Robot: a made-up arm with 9 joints.
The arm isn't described. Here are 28 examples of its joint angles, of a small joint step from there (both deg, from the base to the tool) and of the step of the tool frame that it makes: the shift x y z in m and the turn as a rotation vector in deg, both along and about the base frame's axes.
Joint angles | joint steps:
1: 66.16 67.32 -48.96 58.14 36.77 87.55 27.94 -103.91 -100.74 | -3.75 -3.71 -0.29 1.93 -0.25 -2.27 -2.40 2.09 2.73
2: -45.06 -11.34 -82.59 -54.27 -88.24 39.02 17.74 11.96 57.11 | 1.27 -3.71 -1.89 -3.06 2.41 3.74 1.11 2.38 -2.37
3: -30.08 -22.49 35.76 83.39 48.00 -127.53 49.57 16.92 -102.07 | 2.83 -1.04 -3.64 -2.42 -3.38 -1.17 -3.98 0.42 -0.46
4: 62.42 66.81 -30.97 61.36 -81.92 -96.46 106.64 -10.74 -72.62 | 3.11 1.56 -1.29 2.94 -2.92 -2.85 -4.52 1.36 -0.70
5: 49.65 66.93 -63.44 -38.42 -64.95 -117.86 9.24 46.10 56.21 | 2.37 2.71 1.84 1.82 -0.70 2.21 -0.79 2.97 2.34
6: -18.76 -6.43 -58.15 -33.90 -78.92 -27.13 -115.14 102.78 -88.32 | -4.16 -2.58 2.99 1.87 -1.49 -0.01 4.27 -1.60 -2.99
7: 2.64 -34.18 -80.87 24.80 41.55 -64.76 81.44 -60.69 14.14 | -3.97 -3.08 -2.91 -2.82 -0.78 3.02 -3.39 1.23 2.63
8: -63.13 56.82 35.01 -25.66 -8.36 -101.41 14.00 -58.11 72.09 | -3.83 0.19 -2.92 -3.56 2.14 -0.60 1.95 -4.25 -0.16
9: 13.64 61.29 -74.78 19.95 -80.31 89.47 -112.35 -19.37 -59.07 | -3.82 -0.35 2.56 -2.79 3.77 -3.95 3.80 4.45 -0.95
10: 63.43 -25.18 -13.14 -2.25 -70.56 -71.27 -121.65 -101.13 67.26 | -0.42 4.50 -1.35 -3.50 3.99 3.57 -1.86 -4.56 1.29
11: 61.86 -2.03 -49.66 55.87 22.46 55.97 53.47 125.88 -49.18 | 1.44 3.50 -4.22 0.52 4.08 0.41 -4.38 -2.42 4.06
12: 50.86 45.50 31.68 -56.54 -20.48 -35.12 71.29 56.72 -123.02 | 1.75 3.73 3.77 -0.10 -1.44 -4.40 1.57 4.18 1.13
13: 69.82 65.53 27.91 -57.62 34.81 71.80 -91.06 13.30 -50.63 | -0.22 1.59 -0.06 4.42 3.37 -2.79 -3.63 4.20 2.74
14: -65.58 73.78 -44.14 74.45 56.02 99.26 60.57 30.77 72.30 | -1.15 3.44 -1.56 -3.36 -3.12 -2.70 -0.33 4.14 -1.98
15: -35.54 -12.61 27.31 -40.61 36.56 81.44 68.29 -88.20 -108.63 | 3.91 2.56 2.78 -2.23 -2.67 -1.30 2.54 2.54 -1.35
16: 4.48 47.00 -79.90 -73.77 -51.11 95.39 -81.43 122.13 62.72 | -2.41 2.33 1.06 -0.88 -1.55 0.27 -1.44 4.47 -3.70
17: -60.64 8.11 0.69 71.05 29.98 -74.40 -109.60 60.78 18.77 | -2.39 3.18 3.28 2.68 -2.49 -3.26 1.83 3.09 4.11
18: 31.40 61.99 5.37 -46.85 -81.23 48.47 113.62 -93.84 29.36 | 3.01 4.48 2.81 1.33 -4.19 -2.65 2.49 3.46 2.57
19: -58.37 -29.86 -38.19 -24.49 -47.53 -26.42 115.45 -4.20 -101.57 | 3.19 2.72 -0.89 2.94 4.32 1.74 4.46 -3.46 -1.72
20: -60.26 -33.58 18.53 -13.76 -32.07 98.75 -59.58 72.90 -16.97 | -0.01 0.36 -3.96 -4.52 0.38 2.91 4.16 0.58 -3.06
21: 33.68 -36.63 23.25 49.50 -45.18 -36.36 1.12 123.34 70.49 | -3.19 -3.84 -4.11 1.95 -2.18 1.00 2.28 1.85 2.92
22: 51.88 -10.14 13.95 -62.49 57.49 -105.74 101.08 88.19 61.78 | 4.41 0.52 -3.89 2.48 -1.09 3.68 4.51 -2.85 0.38
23: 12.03 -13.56 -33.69 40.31 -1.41 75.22 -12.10 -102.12 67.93 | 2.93 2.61 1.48 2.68 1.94 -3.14 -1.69 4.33 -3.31
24: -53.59 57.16 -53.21 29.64 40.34 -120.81 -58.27 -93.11 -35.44 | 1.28 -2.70 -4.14 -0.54 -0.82 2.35 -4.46 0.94 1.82
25: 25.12 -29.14 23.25 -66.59 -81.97 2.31 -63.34 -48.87 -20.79 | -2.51 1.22 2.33 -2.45 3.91 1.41 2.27 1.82 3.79
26: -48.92 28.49 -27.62 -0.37 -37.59 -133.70 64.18 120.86 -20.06 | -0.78 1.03 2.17 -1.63 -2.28 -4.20 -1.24 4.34 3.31
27: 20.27 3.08 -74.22 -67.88 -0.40 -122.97 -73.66 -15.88 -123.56 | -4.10 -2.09 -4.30 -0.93 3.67 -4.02 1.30 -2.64 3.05
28: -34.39 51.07 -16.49 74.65 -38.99 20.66 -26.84 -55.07 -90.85 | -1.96 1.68 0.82 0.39 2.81 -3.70 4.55 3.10 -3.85
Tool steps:
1: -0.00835 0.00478 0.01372 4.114 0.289 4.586
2: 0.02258 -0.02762 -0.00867 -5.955 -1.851 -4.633
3: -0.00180 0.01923 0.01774 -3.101 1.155 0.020
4: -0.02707 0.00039 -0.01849 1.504 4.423 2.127
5: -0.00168 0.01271 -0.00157 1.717 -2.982 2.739
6: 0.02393 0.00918 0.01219 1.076 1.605 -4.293
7: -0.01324 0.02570 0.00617 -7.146 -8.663 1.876
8: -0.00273 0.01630 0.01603 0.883 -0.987 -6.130
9: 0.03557 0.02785 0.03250 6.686 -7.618 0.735
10: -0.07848 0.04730 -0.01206 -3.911 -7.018 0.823
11: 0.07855 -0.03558 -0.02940 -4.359 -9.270 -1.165
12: -0.01485 0.04258 0.00418 10.697 2.472 -4.222
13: 0.02017 -0.00264 0.02752 3.246 -1.845 1.746
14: 0.02482 0.00835 -0.05180 1.191 -9.794 0.642
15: -0.04585 0.02287 0.00844 3.365 1.674 2.784
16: -0.01507 -0.00244 0.00089 -0.104 2.206 -3.308
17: 0.02579 0.01193 -0.00353 3.635 -4.650 3.928
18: -0.02110 0.01064 0.03566 5.408 6.354 -1.765
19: -0.00697 0.05228 -0.00976 -1.115 -2.441 -4.706
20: 0.09335 -0.03768 -0.05688 -7.060 -10.039 -7.266
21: 0.00849 0.02127 0.01956 3.849 -4.896 1.469
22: -0.04957 -0.02165 0.02056 -2.418 8.852 4.003
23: -0.01550 0.00582 0.06838 8.371 5.024 2.478
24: 0.02761 0.01152 0.03788 4.384 5.455 -2.664
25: 0.03257 0.01414 0.00013 -0.103 -10.355 1.637
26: -0.00836 -0.04007 0.03818 1.582 6.658 6.974
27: 0.04235 0.02628 0.07484 2.564 -6.276 3.298
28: -0.00204 0.02821 -0.01079 -6.746 0.760 2.535
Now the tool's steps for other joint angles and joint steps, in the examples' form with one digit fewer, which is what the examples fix.
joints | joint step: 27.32 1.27 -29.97 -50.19 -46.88 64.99 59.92 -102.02 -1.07 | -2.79 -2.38 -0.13 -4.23 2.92 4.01 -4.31 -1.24 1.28
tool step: 0.0219 -0.0581 -0.0283 -7.36 -2.05 5.57
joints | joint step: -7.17 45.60 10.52 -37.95 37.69 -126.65 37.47 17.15 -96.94 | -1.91 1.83 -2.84 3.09 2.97 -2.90 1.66 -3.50 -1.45
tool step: -0.0142 -0.0112 0.0571 1.08 -5.51 2.05
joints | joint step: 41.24 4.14 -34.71 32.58 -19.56 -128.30 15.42 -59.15 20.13 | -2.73 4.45 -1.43 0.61 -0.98 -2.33 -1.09 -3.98 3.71
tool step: 0.0247 -0.0255 -0.0251 -2.62 -7.00 2.20
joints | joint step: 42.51 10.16 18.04 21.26 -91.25 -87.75 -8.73 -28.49 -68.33 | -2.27 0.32 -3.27 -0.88 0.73 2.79 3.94 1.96 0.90
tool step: -0.0018 -0.0036 -0.0800 -2.00 -9.32 1.21
